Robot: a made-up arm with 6 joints. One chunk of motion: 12 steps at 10 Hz.
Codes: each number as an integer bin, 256 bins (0 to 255) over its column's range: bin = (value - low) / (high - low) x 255, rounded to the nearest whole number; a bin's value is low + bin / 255 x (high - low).
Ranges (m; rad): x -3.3..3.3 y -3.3..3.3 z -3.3..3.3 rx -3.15..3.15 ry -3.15..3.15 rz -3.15..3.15
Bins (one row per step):
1: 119 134 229 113 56 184
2: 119 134 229 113 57 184
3: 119 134 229 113 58 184
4: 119 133 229 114 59 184
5: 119 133 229 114 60 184
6: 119 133 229 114 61 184
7: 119 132 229 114 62 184
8: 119 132 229 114 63 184
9: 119 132 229 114 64 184
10: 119 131 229 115 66 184
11: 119 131 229 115 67 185
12: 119 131 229 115 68 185
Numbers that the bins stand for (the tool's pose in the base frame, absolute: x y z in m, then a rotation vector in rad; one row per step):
1: -0.2200 0.1682 2.6271 -0.3582 -1.7665 1.3959
2: -0.2200 0.1682 2.6271 -0.3582 -1.7418 1.3959
3: -0.2200 0.1682 2.6271 -0.3582 -1.7171 1.3959
4: -0.2200 0.1424 2.6271 -0.3335 -1.6924 1.3959
5: -0.2200 0.1424 2.6271 -0.3335 -1.6676 1.3959
6: -0.2200 0.1424 2.6271 -0.3335 -1.6429 1.3959
7: -0.2200 0.1165 2.6271 -0.3335 -1.6182 1.3959
8: -0.2200 0.1165 2.6271 -0.3335 -1.5935 1.3959
9: -0.2200 0.1165 2.6271 -0.3335 -1.5688 1.3959
10: -0.2200 0.0906 2.6271 -0.3088 -1.5194 1.3959
11: -0.2200 0.0906 2.6271 -0.3088 -1.4947 1.4206
12: -0.2200 0.0906 2.6271 -0.3088 -1.4700 1.4206

